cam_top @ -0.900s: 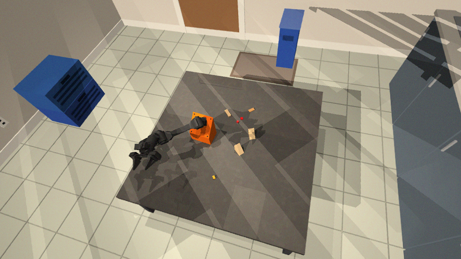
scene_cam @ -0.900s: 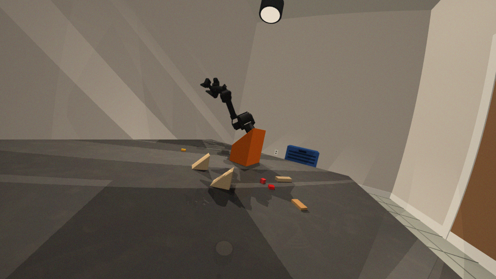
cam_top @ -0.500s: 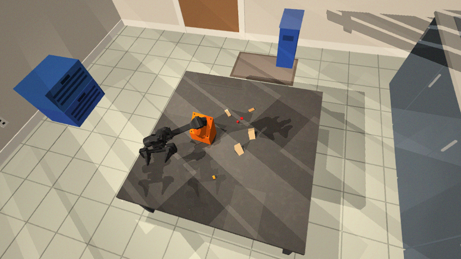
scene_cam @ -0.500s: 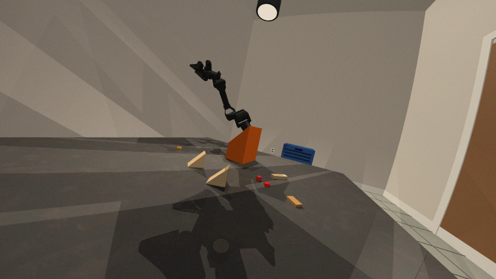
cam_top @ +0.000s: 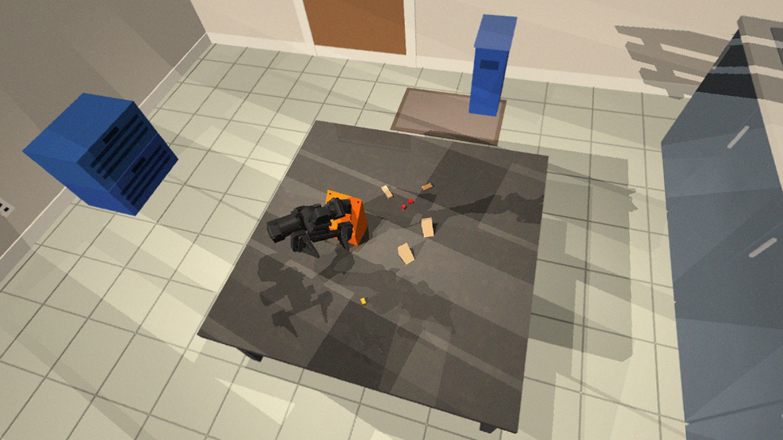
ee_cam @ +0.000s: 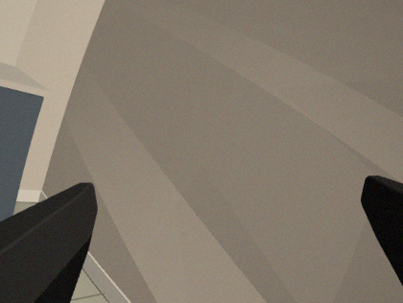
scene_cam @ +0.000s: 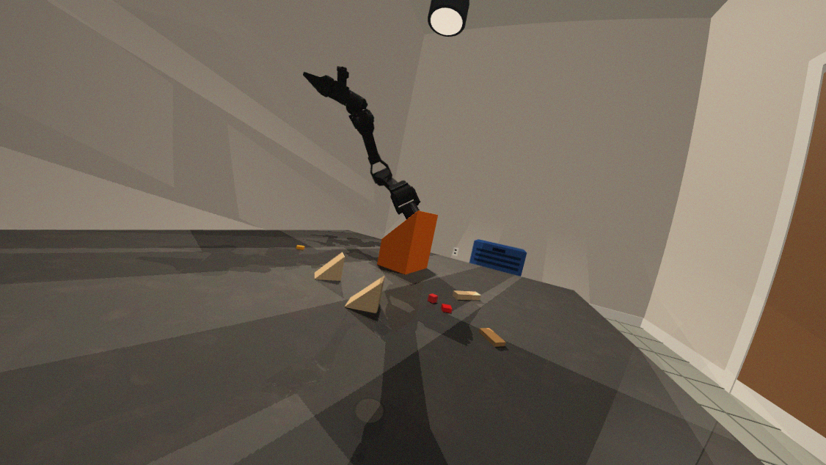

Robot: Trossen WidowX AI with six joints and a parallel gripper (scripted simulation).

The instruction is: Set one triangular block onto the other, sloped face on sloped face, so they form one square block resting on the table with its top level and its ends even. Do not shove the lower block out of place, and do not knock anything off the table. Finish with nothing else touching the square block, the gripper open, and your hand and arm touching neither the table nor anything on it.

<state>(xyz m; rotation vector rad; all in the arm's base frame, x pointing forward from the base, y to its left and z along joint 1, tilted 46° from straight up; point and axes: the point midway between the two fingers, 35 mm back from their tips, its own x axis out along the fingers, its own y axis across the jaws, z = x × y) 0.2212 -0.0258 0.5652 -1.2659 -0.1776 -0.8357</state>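
The tan triangular block is 18 cm ahead of my gripper tip, 49 cm to the left of it and 58 cm below it.
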